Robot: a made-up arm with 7 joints.
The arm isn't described. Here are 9 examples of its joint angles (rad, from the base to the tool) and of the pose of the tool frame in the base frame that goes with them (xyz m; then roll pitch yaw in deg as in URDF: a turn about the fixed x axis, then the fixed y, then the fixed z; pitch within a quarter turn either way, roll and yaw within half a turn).
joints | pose
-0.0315 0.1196 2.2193 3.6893 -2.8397 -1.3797 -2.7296 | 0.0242 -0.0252 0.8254 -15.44 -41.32 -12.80
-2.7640 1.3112 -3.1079 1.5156 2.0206 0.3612 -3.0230 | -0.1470 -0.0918 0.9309 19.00 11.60 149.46
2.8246 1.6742 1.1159 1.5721 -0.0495 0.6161 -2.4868 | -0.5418 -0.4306 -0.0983 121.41 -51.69 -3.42
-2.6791 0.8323 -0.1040 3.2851 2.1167 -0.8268 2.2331 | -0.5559 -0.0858 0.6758 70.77 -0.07 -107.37
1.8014 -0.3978 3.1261 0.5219 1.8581 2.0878 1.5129 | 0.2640 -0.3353 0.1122 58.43 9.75 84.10
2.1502 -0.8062 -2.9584 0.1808 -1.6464 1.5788 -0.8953 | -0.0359 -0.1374 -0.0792 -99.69 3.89 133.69
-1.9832 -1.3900 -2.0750 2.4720 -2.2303 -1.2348 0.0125 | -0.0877 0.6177 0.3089 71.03 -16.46 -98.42
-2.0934 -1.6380 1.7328 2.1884 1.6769 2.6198 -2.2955 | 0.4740 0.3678 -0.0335 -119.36 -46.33 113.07
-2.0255 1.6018 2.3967 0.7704 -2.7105 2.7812 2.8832 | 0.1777 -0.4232 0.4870 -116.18 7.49 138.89
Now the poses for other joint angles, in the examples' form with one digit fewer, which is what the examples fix.
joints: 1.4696 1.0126 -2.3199 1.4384 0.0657 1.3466 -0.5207
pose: 0.432 -0.075 0.672 122.1 -15.1 -7.6
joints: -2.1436 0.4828 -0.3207 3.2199 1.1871 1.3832 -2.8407
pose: -0.135 -0.417 0.938 100.0 55.5 24.7
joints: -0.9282 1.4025 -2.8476 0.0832 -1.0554 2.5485 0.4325
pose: 0.096 0.084 0.366 93.0 -11.3 70.7
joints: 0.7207 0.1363 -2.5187 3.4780 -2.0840 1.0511 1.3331
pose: 0.065 0.293 0.996 -70.8 11.7 41.5
